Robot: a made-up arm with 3 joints.
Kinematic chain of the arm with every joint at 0, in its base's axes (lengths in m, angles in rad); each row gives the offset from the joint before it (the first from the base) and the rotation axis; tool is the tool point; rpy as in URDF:
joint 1: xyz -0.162 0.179 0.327 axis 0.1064 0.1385 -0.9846
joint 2: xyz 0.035 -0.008 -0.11 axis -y
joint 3: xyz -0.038 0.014 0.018 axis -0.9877 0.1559 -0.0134
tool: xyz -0.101 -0.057 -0.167 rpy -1.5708 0 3.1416
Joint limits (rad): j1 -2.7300..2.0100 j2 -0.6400..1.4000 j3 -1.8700..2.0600
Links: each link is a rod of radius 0.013 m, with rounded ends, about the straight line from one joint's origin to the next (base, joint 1, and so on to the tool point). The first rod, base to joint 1, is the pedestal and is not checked.
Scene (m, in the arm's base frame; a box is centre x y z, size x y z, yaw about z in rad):
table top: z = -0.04
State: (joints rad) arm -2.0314 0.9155 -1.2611
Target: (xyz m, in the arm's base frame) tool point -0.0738 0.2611 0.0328
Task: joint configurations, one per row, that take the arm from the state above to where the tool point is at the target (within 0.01 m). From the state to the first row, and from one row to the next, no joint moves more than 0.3 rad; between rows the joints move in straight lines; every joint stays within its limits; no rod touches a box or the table.
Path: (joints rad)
1: -2.1471 0.8357 -0.9892
2: -2.2628 0.7559 -0.7173
3: -2.3784 0.6762 -0.4454
4: -2.4941 0.5964 -0.1735

